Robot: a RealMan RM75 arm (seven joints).
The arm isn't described. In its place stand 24 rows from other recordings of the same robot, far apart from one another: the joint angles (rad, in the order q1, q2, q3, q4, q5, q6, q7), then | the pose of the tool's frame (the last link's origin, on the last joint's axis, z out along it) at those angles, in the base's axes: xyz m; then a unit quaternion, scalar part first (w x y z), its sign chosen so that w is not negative.
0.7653, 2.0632, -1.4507, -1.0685, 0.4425, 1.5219, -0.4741 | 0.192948 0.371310 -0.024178 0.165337 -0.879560 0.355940 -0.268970
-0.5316, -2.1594, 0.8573, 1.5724, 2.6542, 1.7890, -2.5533 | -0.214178 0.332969 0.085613 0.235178 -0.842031 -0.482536 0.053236
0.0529, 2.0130, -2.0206, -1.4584, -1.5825, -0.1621, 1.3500 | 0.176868 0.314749 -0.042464 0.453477 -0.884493 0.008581 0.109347
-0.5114, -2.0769, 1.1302, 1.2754, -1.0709, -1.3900, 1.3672 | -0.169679 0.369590 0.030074 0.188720 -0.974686 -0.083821 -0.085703
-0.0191, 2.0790, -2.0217, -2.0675, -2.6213, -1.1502, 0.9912 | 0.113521 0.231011 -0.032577 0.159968 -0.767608 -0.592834 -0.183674
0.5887, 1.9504, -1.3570, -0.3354, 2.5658, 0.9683, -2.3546 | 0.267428 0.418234 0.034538 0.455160 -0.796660 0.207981 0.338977
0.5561, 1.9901, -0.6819, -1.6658, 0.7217, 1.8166, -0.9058 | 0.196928 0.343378 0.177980 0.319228 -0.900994 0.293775 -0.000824
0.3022, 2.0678, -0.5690, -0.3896, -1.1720, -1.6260, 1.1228 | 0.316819 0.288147 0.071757 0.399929 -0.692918 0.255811 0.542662
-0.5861, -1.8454, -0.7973, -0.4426, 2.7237, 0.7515, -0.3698 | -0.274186 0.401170 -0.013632 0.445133 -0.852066 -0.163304 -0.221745
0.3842, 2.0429, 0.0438, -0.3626, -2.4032, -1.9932, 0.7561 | 0.308588 0.221787 0.014509 0.187065 -0.887443 0.114002 0.405531
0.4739, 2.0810, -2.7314, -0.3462, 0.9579, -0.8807, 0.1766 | 0.285713 0.312965 -0.110910 0.430990 -0.824459 0.270884 0.247257
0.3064, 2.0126, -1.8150, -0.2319, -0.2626, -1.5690, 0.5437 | 0.285544 0.267776 -0.015719 0.354665 -0.808353 0.126886 0.452414
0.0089, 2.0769, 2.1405, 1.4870, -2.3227, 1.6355, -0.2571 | 0.329490 0.221035 0.074012 0.197151 -0.640137 0.742026 0.027449
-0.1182, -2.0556, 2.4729, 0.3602, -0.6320, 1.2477, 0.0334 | -0.332445 0.223858 -0.062134 0.538278 -0.781280 -0.172439 -0.264806
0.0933, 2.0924, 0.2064, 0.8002, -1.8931, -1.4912, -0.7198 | 0.231248 0.194707 -0.085183 0.649936 -0.693380 0.100544 0.294446
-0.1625, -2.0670, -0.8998, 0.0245, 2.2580, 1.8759, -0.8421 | -0.362287 0.192182 0.065977 0.566351 -0.524971 -0.264423 -0.577695
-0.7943, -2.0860, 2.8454, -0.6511, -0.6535, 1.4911, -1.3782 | -0.278368 0.384331 0.051967 0.311524 -0.832152 -0.325922 -0.322880
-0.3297, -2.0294, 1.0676, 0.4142, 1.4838, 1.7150, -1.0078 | -0.278576 0.248722 -0.021016 0.098084 -0.906380 -0.156199 -0.380074
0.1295, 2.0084, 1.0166, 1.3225, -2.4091, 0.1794, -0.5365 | 0.207955 0.306263 -0.085954 0.382785 -0.892357 0.218365 0.097422
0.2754, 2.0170, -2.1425, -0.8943, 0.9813, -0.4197, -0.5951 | 0.265617 0.353047 -0.054205 0.559427 -0.782859 0.228680 0.147912
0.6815, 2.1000, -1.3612, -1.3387, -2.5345, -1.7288, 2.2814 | 0.151859 0.340698 -0.008454 0.060646 -0.961465 0.184484 -0.194611
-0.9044, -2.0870, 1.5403, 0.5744, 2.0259, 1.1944, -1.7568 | -0.161380 0.362234 -0.112682 0.012747 0.994486 0.083337 -0.062365
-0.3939, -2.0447, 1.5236, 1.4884, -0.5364, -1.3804, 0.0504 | -0.211876 0.336702 0.004763 0.273925 -0.798503 -0.527624 0.094710
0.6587, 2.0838, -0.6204, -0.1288, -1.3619, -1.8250, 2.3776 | 0.191864 0.326273 -0.000826 0.261527 0.502794 -0.600300 -0.564307
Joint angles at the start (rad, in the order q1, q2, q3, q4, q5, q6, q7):
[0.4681 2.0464 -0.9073 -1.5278 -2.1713 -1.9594 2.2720]
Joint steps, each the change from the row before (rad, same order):
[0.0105 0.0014 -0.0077 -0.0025 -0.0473 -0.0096 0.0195]
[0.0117 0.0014 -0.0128 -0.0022 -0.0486 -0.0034 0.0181]
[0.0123 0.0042 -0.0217 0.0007 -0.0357 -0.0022 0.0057]
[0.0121 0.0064 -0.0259 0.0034 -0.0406 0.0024 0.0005]
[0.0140 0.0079 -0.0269 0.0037 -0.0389 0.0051 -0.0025]
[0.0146 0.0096 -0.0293 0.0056 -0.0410 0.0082 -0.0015]
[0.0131 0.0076 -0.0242 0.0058 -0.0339 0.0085 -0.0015]
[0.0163 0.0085 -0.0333 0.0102 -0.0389 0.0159 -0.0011]
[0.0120 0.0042 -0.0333 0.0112 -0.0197 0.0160 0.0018]
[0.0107 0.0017 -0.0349 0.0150 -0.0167 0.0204 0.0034]
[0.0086 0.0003 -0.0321 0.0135 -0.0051 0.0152 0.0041]
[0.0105 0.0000 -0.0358 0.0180 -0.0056 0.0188 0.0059]
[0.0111 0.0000 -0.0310 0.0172 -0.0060 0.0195 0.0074]
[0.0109 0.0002 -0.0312 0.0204 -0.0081 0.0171 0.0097]
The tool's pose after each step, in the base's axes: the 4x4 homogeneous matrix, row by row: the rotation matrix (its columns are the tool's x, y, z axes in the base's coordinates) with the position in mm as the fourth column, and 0 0 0 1 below. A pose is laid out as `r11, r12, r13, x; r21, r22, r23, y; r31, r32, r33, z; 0, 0, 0, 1`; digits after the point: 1 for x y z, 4 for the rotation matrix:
0.8009, -0.5981, 0.0298, 188.4; -0.5949, -0.7888, 0.1544, 305.1; -0.0688, -0.1414, -0.9876, 90.5; 0, 0, 0, 1
0.7884, -0.6104, 0.0766, 189.8; -0.6144, -0.7753, 0.1459, 306.8; -0.0297, -0.1621, -0.9863, 88.6; 0, 0, 0, 1
0.7875, -0.6062, 0.1115, 188.6; -0.6163, -0.7769, 0.1290, 308.1; 0.0084, -0.1703, -0.9854, 84.2; 0, 0, 0, 1
0.7875, -0.5978, 0.1499, 187.8; -0.6143, -0.7810, 0.1123, 309.7; 0.0500, -0.1805, -0.9823, 78.5; 0, 0, 0, 1
0.7906, -0.5835, 0.1859, 185.7; -0.6058, -0.7895, 0.0981, 311.7; 0.0896, -0.1902, -0.9777, 72.3; 0, 0, 0, 1
0.7922, -0.5681, 0.2230, 183.5; -0.5964, -0.7982, 0.0851, 313.9; 0.1297, -0.2004, -0.9711, 65.4; 0, 0, 0, 1
0.7934, -0.5532, 0.2539, 181.5; -0.5867, -0.8061, 0.0769, 316.1; 0.1621, -0.2100, -0.9642, 59.7; 0, 0, 0, 1
0.7952, -0.5320, 0.2907, 178.7; -0.5722, -0.8171, 0.0698, 319.2; 0.2004, -0.2219, -0.9542, 52.3; 0, 0, 0, 1
0.7988, -0.5127, 0.3146, 175.7; -0.5564, -0.8286, 0.0625, 321.5; 0.2286, -0.2250, -0.9472, 45.5; 0, 0, 0, 1
0.8007, -0.4945, 0.3380, 173.5; -0.5420, -0.8384, 0.0573, 324.0; 0.2551, -0.2291, -0.9394, 38.8; 0, 0, 0, 1
0.8039, -0.4790, 0.3526, 170.9; -0.5269, -0.8485, 0.0487, 325.4; 0.2758, -0.2250, -0.9345, 32.5; 0, 0, 0, 1
0.8059, -0.4629, 0.3691, 168.4; -0.5114, -0.8584, 0.0398, 326.9; 0.2985, -0.2208, -0.9285, 25.3; 0, 0, 0, 1
0.8068, -0.4490, 0.3841, 165.9; -0.4989, -0.8660, 0.0355, 328.9; 0.3167, -0.2202, -0.9226, 19.0; 0, 0, 0, 1
0.8033, -0.4394, 0.4020, 164.5; -0.4901, -0.8712, 0.0272, 330.1; 0.3383, -0.2189, -0.9152, 12.3; 0, 0, 0, 1

